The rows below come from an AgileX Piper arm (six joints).
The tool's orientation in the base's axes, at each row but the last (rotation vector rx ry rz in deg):
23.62, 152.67, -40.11
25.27, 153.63, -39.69
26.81, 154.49, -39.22
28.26, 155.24, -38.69
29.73, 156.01, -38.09
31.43, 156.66, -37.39
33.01, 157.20, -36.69
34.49, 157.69, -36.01
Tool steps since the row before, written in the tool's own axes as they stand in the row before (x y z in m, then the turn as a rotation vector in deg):
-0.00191, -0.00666, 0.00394, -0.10, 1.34, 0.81
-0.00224, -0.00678, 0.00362, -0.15, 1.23, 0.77
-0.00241, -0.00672, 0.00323, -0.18, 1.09, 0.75
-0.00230, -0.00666, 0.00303, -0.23, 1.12, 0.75
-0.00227, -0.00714, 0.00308, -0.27, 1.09, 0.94
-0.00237, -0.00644, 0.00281, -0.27, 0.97, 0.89
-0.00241, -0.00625, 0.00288, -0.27, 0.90, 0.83
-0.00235, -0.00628, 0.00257, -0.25, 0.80, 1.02
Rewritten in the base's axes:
0.00033, -0.00796, 0.00032, 0.79, 0.68, -1.17
0.00034, -0.00797, 0.00065, 0.78, 0.60, -1.08
0.00029, -0.00778, 0.00091, 0.75, 0.49, -0.99
0.00004, -0.00762, 0.00091, 0.80, 0.50, -0.99
-0.00029, -0.00804, 0.00093, 0.86, 0.37, -1.12
-0.00011, -0.00737, 0.00082, 0.81, 0.29, -1.03
-0.00011, -0.00727, 0.00060, 0.77, 0.27, -0.96
-0.00034, -0.00713, 0.00076, 0.73, 0.10, -1.09

